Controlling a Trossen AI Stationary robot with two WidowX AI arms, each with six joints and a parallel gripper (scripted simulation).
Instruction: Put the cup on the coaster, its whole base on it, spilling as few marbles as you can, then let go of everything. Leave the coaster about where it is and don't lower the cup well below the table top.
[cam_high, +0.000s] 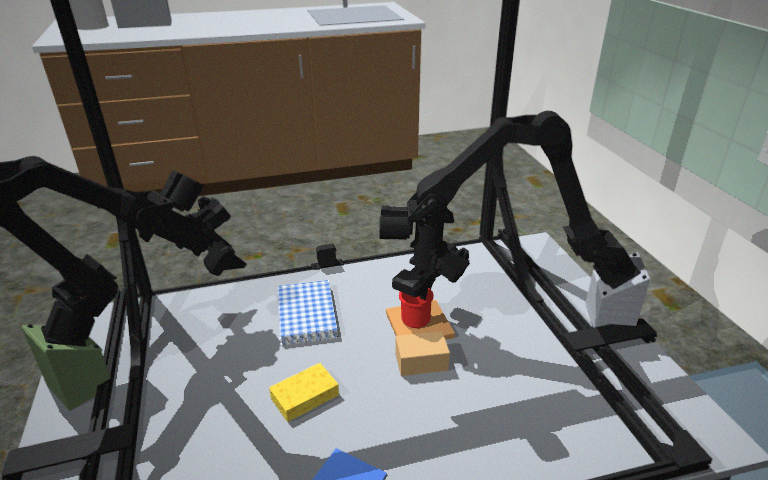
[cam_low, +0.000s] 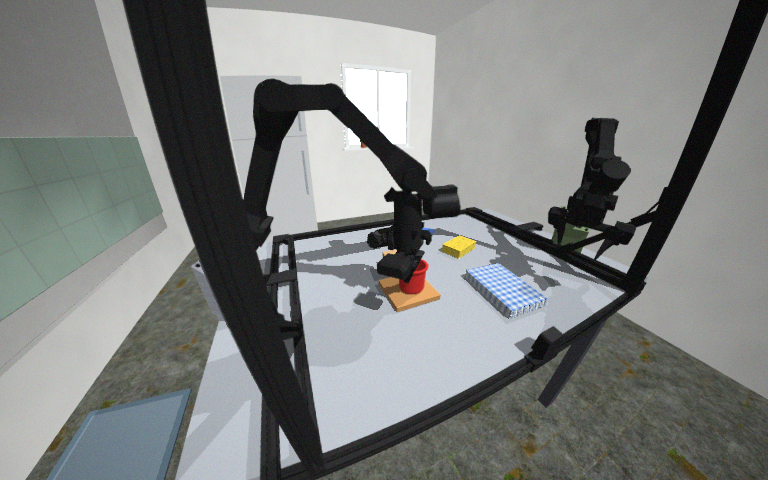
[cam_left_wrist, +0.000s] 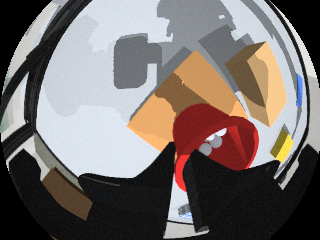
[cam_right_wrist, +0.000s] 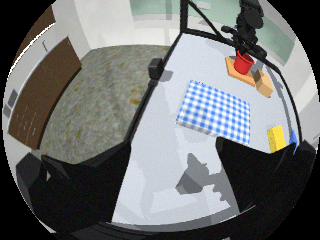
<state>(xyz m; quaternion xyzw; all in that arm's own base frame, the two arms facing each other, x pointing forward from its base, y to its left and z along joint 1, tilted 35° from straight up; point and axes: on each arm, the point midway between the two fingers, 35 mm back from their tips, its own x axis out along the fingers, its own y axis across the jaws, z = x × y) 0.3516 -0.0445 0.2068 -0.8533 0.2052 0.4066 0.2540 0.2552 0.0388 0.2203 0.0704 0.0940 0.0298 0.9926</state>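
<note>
The red cup is 2 cm ahead of my left hand, 2 cm to the right of it and 4 cm below it. From my left hand the other things lie so: blue flat piece 38 cm ahead, 22 cm to the right, 9 cm below; tan block 14 cm ahead, 4 cm to the right, 6 cm below; flat orange square 3 cm ahead, 2 cm to the right, 8 cm below.
</note>
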